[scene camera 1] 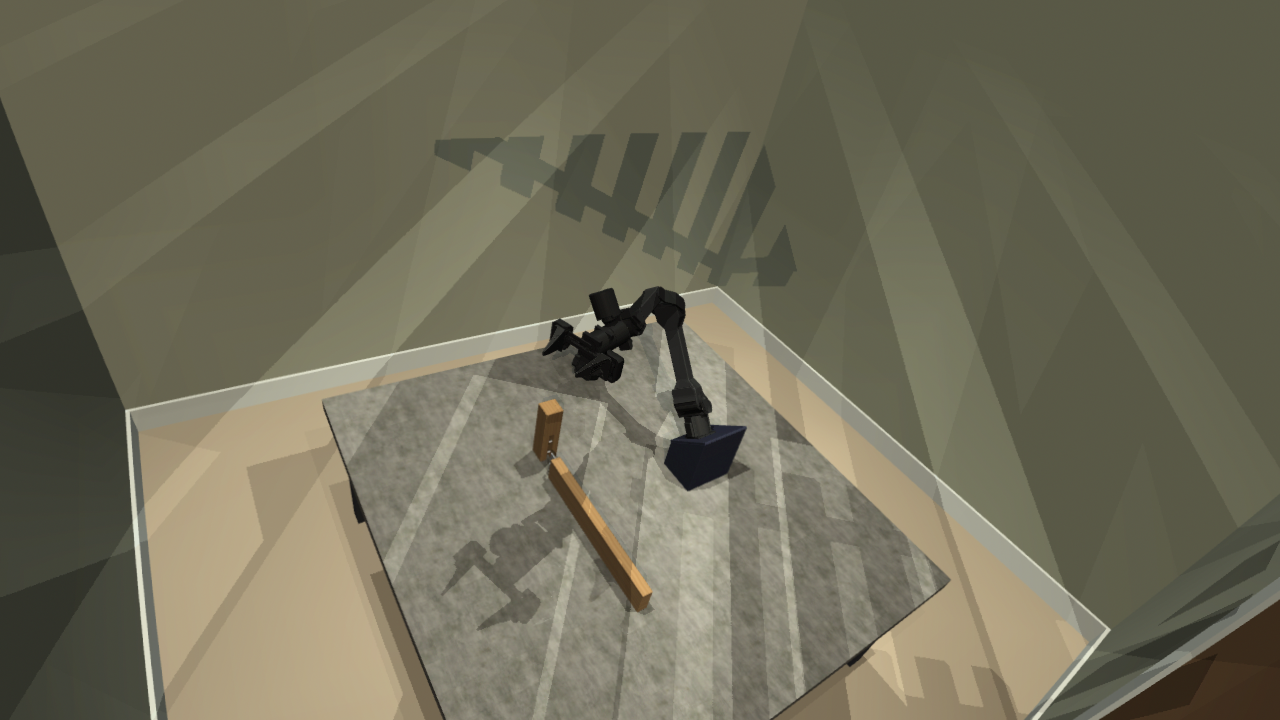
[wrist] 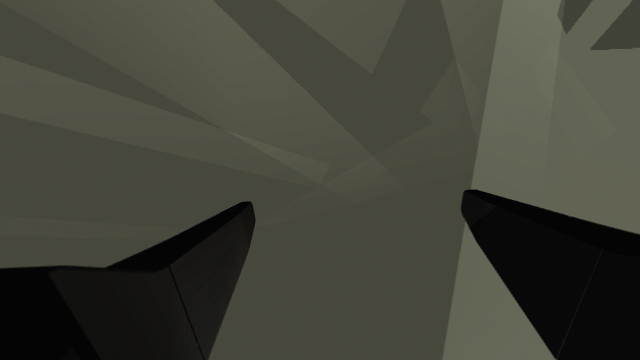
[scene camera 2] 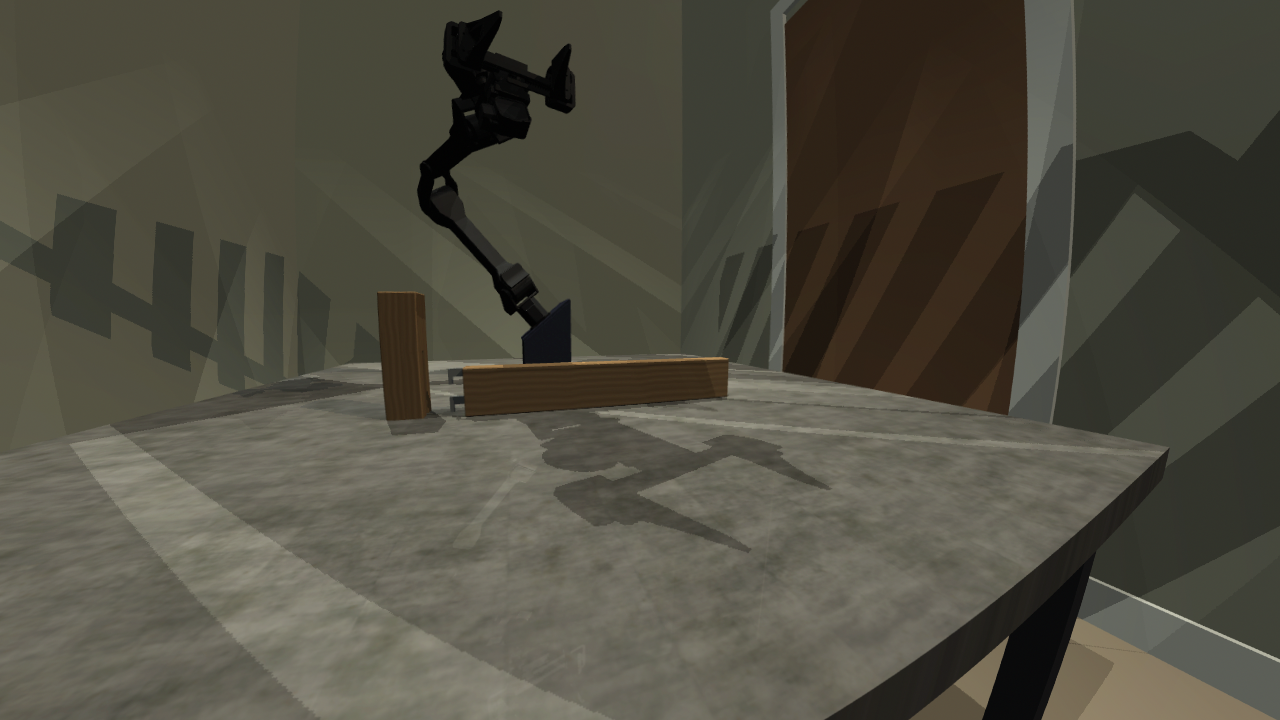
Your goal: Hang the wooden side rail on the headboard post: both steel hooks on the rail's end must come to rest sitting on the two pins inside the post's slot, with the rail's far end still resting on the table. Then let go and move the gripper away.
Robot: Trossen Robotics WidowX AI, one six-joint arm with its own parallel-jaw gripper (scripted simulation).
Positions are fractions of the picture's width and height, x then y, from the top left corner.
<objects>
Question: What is my gripper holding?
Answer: Nothing.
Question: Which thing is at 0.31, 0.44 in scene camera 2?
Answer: A wooden headboard post.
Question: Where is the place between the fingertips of my gripper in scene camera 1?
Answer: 0.44, 0.51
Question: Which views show the wooden side rail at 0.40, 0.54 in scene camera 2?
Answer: Scene camera 1 and scene camera 2 only.
</objects>
